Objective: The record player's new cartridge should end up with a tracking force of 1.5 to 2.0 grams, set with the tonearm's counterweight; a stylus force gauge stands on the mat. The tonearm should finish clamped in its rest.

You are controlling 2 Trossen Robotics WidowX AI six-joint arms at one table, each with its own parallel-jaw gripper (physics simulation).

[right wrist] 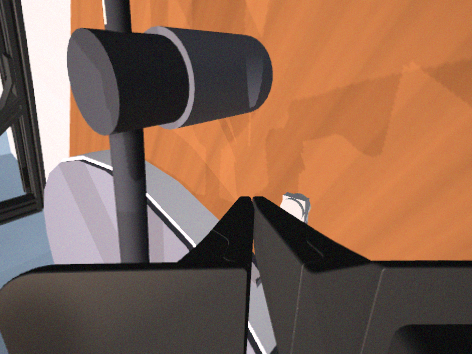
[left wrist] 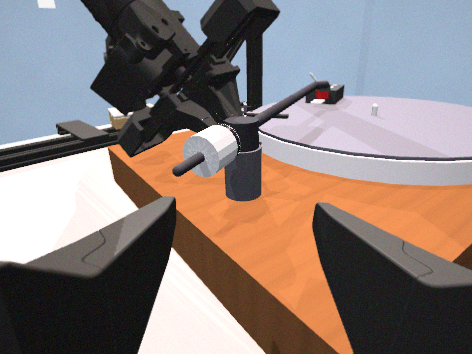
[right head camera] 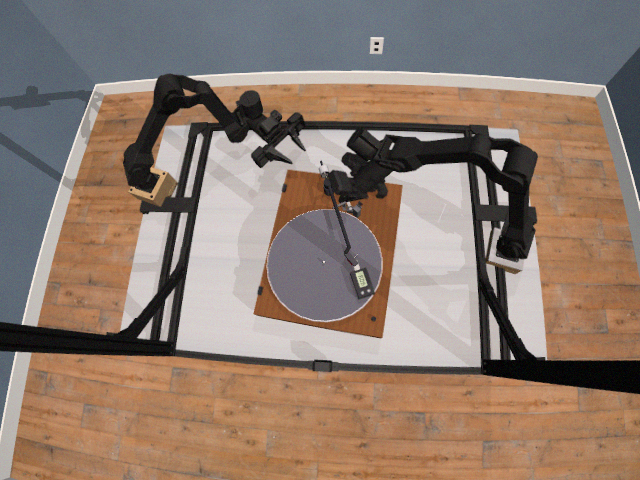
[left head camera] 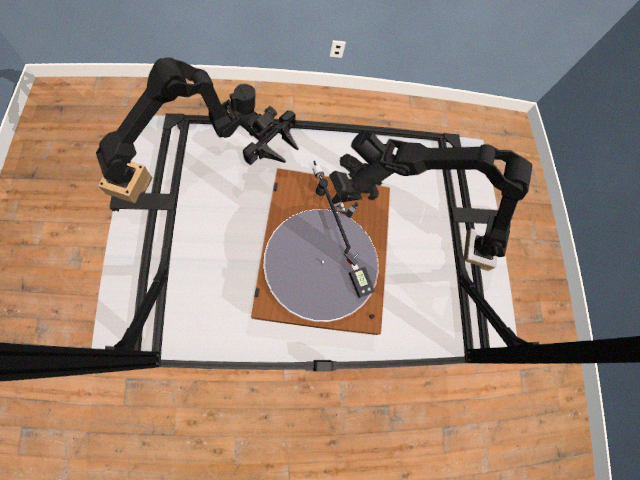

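Pixels of known places: left gripper, between the fingertips: (left wrist: 245, 211) (right head camera: 298, 156) (left head camera: 291, 155); right gripper, between the fingertips: (right wrist: 250, 207) (right head camera: 339, 201); left arm's base, origin of its link: (right head camera: 147, 181) (left head camera: 121, 175); right arm's base, origin of its link: (left wrist: 133, 109) (right head camera: 508, 248) (left head camera: 484, 247).
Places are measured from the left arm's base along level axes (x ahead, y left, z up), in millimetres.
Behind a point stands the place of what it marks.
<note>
The black tonearm (left head camera: 337, 223) {x 613, y 38, z 47 mm} (right head camera: 338, 221) {x 604, y 54, z 15 mm} (left wrist: 292, 102) {x 599, y 59, z 43 mm} (right wrist: 132, 200) {x 567, y 117, z 42 mm} reaches from its pivot post (left wrist: 243, 175) {x 533, y 147, z 10 mm} (right wrist: 220, 75) {x 555, y 151, z 17 mm} over the grey mat (left head camera: 299, 279) {x 563, y -125, z 15 mm}. Its headshell end, with a red cartridge (left wrist: 322, 94) {x 665, y -36, z 35 mm}, is at the stylus force gauge (left head camera: 361, 281) {x 713, y -87, z 36 mm} (right head camera: 361, 282) {x 713, y -87, z 36 mm}; the display is too small to read. The silver counterweight (left head camera: 318, 173) {x 525, y 161, z 48 mm} (right head camera: 323, 169) {x 521, y 172, z 49 mm} (left wrist: 212, 150) {x 508, y 178, z 41 mm} is on the rear stub. My left gripper (left head camera: 290, 155) {x 440, y 193, z 41 mm} (right head camera: 298, 156) {x 440, y 193, z 41 mm} (left wrist: 245, 211) {x 440, y 193, z 41 mm} is open and empty, behind the counterweight. My right gripper (left head camera: 336, 199) {x 587, y 114, z 2 mm} (right wrist: 250, 207) {x 587, y 114, z 2 mm} is shut and empty, beside the pivot; the tonearm is not in the rest.
The wooden plinth (left head camera: 294, 191) {x 476, y 116, z -10 mm} (right head camera: 305, 191) {x 482, y 120, z -10 mm} lies on the white table. Small silver and black parts (left head camera: 352, 208) {x 641, y 99, z 34 mm} (right head camera: 353, 207) {x 628, y 111, z 1 mm} stand beside the tonearm, close to my right gripper. A white upright piece (right wrist: 294, 206) {x 597, y 135, z 7 mm} shows behind the right fingertips. A spindle (left wrist: 374, 109) {x 604, y -62, z 23 mm} stands at the mat's middle.
</note>
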